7 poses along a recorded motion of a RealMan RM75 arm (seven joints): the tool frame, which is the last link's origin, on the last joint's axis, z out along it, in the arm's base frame.
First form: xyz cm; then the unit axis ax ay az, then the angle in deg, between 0 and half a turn.
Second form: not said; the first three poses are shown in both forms.
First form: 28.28 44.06 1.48 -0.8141 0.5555 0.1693 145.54
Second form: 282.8 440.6 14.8 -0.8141 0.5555 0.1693 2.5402
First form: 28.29 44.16 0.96 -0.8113 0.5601 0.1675 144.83
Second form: 282.9 441.6 9.6 -0.8113 0.5601 0.1675 2.5278
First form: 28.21 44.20 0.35 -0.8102 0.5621 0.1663 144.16
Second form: 282.1 442.0 3.5 -0.8102 0.5621 0.1663 2.5161
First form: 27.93 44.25 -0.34 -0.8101 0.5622 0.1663 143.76
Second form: 279.3 442.5 -3.4 -0.8101 0.5622 0.1663 2.5091
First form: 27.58 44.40 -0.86 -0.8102 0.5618 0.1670 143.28
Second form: 275.8 444.0 -8.6 -0.8102 0.5618 0.1670 2.5007
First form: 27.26 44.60 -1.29 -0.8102 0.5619 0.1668 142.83
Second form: 272.6 446.0 -12.9 -0.8102 0.5619 0.1668 2.4929
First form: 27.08 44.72 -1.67 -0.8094 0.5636 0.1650 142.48
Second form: 270.8 447.2 -16.7 -0.8094 0.5636 0.1650 2.4867
